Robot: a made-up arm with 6 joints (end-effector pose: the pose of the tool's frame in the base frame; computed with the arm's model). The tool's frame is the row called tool. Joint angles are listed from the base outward.
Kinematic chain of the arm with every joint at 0, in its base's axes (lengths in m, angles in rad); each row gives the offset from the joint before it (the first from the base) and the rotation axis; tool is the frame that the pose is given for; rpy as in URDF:
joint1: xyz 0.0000 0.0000 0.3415 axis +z
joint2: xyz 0.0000 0.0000 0.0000 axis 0 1 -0.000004
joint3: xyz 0.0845 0.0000 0.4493 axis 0 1 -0.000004
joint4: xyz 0.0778 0.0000 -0.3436 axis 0 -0.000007 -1
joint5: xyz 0.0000 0.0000 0.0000 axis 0 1 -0.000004
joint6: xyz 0.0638 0.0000 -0.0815 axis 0 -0.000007 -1
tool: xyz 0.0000 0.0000 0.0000 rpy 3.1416 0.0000 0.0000
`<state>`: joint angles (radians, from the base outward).
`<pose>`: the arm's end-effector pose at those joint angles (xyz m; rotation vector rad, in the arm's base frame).
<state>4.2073 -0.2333 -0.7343 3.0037 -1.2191 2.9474</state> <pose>-0.1202 -0.1894 0.6050 -1.8123 2.3259 0.3224</pose>
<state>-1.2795 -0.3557 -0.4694 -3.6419 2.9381 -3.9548</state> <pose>0.1011 -0.2054 0.7124 -0.5816 0.4180 1.4498</pose>
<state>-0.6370 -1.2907 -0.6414 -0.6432 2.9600 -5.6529</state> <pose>-0.1537 0.0559 0.6589 1.4587 -1.9130 -1.3050</pose>
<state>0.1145 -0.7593 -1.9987 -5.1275 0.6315 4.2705</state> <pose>-0.1528 -0.0207 1.1697 0.3721 1.0425 2.3253</pose>
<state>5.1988 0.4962 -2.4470 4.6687 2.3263 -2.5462</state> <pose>0.1745 -0.5503 0.8968 -2.0591 -0.4420 1.5063</pose>
